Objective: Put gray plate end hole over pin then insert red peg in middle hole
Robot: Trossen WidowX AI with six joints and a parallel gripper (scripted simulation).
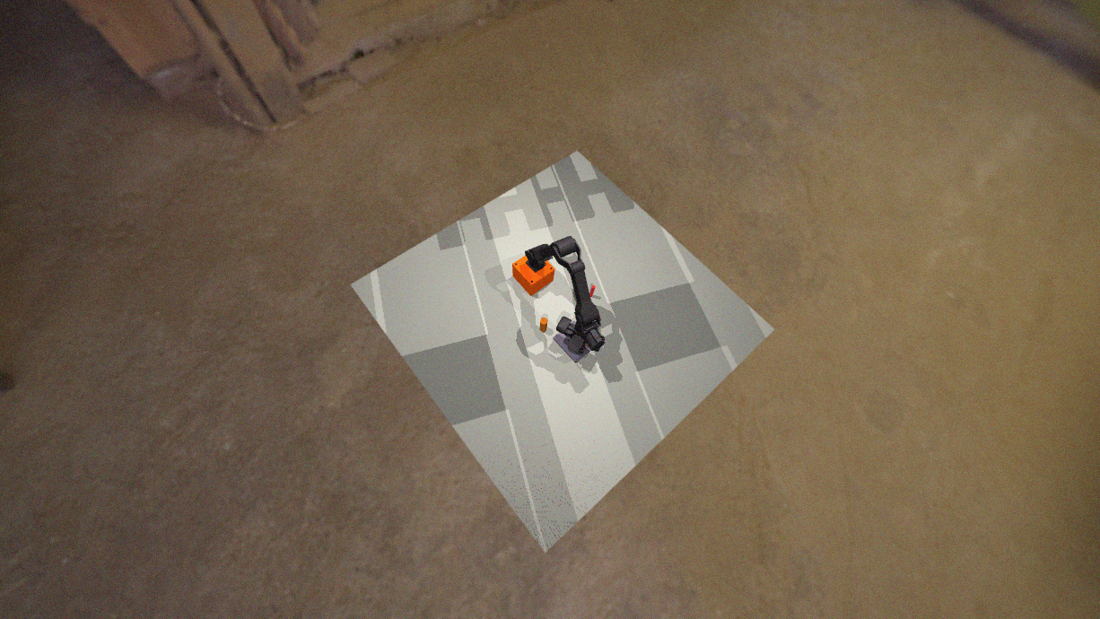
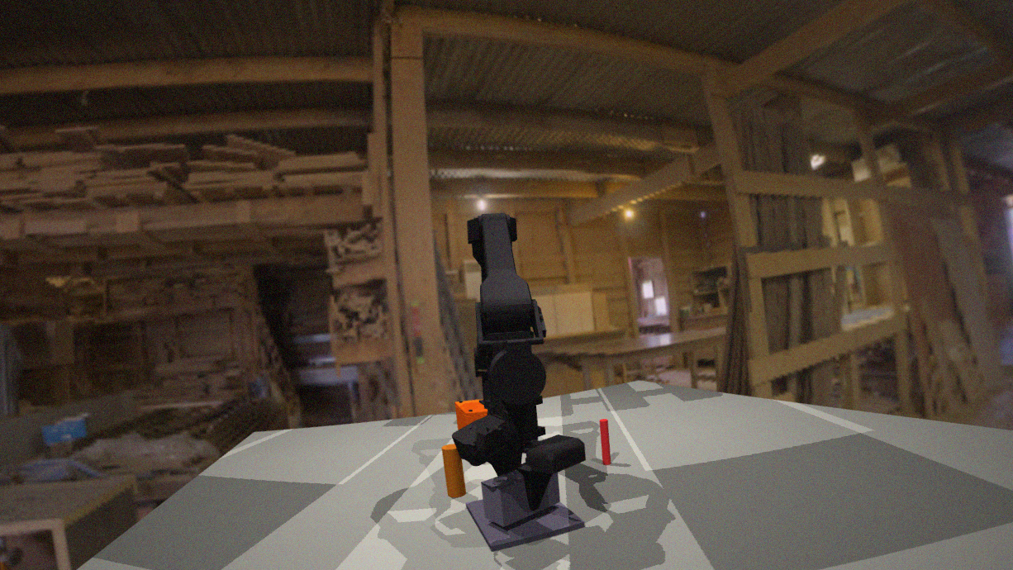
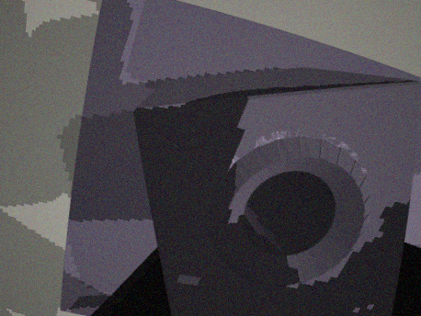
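Now: gripper tip 30 mm below the gray plate. From my gripper tip the other things lie so: orange cylinder: 140 mm behind, 60 mm to the right, 20 mm above; purple-gray base: 10 mm to the left, 10 mm below, 10 mm behind; red peg: 200 mm to the left, 120 mm behind, 20 mm above.
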